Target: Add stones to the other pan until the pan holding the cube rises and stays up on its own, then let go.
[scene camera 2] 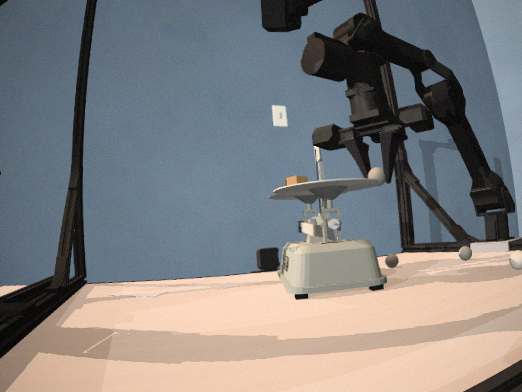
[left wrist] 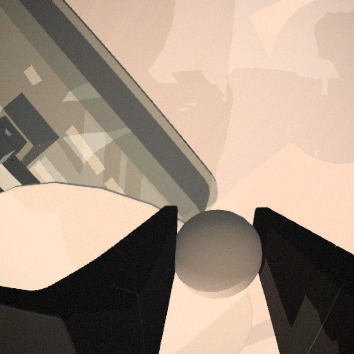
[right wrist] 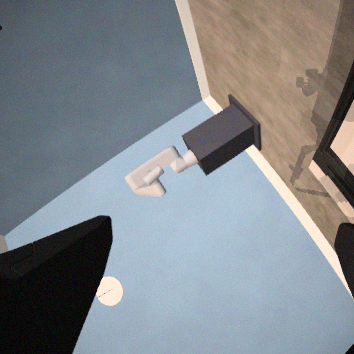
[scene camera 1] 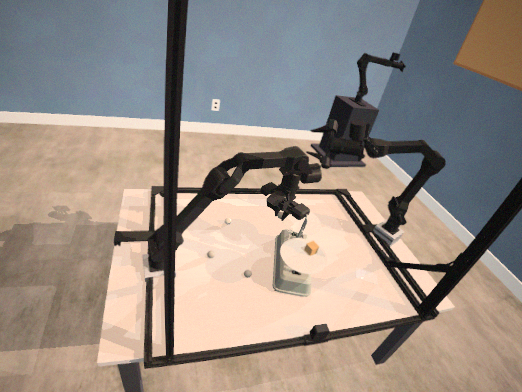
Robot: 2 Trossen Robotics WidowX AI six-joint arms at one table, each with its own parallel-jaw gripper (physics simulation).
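Observation:
An orange cube rides on the pale green balance scale. In scene camera 2 its pan sits lower, mostly hidden behind the other pan, which slopes up to the right. My left gripper is shut on a round grey stone at that pan's raised right rim; whether the stone touches it I cannot tell. My right gripper is open and empty, high beyond the table.
Three loose stones lie on the table left of the scale in scene camera 1: a dark one, a grey one and a pale one. A black frame borders the table, with an upright post.

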